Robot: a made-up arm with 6 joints. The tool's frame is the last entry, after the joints. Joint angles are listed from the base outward. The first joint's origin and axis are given. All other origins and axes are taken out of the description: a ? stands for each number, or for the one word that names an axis. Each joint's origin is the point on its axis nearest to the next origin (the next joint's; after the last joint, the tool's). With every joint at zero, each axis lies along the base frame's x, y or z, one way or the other. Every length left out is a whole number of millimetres.
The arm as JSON. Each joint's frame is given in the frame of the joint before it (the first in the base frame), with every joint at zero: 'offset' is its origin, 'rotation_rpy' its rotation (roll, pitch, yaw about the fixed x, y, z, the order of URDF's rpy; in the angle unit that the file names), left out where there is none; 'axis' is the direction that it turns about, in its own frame. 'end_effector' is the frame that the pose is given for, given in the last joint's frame.
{
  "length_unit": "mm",
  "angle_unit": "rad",
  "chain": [
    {
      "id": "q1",
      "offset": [
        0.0,
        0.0,
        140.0
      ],
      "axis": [
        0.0,
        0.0,
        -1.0
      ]
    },
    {
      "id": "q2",
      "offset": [
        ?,
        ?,
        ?
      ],
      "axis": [
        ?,
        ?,
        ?
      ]
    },
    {
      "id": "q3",
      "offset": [
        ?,
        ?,
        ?
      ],
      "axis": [
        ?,
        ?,
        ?
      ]
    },
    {
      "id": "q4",
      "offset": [
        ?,
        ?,
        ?
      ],
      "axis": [
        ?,
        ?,
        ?
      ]
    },
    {
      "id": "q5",
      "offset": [
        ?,
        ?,
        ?
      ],
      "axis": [
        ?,
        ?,
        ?
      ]
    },
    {
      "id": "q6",
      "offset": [
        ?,
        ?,
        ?
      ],
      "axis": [
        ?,
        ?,
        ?
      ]
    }
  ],
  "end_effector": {
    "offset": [
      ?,
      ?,
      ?
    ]
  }
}
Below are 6 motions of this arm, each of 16 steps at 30 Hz.
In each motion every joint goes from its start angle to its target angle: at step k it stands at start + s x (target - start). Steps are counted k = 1, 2, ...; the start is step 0. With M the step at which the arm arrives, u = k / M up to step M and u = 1 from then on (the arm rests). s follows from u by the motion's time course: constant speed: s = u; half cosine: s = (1 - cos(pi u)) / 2; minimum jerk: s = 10 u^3 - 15 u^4 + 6 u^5.
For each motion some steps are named. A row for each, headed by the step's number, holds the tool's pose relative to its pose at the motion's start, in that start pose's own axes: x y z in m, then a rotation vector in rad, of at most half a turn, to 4 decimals.
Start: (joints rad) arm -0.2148 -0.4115 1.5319 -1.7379 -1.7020 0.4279
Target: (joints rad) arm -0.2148 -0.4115 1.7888 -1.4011 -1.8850 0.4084
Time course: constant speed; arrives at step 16
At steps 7, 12, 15, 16:
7: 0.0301 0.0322 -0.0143 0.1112 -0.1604 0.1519
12: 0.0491 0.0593 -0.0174 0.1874 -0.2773 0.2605
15: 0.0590 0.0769 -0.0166 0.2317 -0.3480 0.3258
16: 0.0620 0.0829 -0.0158 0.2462 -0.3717 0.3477

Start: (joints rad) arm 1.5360 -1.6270 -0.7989 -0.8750 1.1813 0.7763
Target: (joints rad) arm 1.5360 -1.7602 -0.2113 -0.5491 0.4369 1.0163
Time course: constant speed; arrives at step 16
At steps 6, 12, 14, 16:
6: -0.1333 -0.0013 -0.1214 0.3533 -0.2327 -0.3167
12: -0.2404 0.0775 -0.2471 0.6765 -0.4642 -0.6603
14: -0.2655 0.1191 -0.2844 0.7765 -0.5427 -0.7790
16: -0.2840 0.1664 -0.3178 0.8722 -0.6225 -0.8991

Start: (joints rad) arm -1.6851 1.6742 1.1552 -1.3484 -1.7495 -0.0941
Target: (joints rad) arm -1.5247 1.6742 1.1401 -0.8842 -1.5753 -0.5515
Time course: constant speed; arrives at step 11
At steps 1, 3, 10, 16:
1: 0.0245 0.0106 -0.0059 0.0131 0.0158 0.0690
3: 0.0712 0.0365 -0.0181 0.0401 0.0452 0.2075
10: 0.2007 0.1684 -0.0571 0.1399 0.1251 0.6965
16: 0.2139 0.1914 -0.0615 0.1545 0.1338 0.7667

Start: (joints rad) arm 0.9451 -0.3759 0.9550 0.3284 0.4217 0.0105
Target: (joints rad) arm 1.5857 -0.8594 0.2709 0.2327 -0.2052 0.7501
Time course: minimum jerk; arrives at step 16
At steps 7, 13, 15, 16:
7: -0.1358 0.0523 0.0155 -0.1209 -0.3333 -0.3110
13: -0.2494 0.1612 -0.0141 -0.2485 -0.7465 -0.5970
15: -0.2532 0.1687 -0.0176 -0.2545 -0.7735 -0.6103
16: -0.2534 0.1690 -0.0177 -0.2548 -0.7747 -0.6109

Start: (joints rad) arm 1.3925 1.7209 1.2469 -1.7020 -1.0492 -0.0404
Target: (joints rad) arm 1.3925 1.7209 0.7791 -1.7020 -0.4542 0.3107
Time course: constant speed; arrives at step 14
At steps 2, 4, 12, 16:
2: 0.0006 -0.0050 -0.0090 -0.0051 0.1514 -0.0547
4: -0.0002 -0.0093 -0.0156 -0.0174 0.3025 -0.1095
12: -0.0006 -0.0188 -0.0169 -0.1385 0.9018 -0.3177
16: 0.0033 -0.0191 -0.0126 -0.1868 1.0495 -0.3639

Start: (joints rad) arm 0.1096 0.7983 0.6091 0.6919 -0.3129 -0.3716
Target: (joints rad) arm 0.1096 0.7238 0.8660 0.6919 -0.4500 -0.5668
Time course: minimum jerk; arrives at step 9
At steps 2, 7, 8, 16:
2: 0.0034 0.0028 0.0018 -0.0093 0.0032 0.0000
7: 0.0427 0.0325 0.0182 -0.1169 0.0469 0.0020
8: 0.0458 0.0346 0.0191 -0.1254 0.0509 0.0023
16: 0.0463 0.0350 0.0193 -0.1269 0.0517 0.0023

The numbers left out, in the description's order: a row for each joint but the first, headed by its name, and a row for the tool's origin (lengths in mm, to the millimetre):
q2: xyz -80.0 -40.0 0.0, axis 1.0 0.0 0.0
q3: xyz 0.0 90.0 0.0, axis 0.0 0.0 -1.0
q4: xyz -60.0 120.0 0.0, axis -1.0 0.0 0.0
q5: xyz 0.0 -110.0 170.0, axis 0.0 1.0 0.0
q6: xyz -40.0 0.0 80.0, axis 0.0 0.0 -1.0
tool: xyz 110.0 -280.0 0.0

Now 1 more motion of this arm.
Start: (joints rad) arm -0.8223 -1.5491 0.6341 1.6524 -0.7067 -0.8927
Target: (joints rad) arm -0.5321 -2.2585 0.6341 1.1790 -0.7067 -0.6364
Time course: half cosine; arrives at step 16
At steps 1, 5, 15, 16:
1: 0.0010 0.0010 0.0006 -0.0018 0.0026 -0.0021
5: 0.0214 0.0269 0.0155 -0.0490 0.0536 -0.0496
15: 0.0538 0.1726 0.0663 -0.3056 0.1266 -0.2122
16: 0.0537 0.1749 0.0667 -0.3094 0.1262 -0.2140

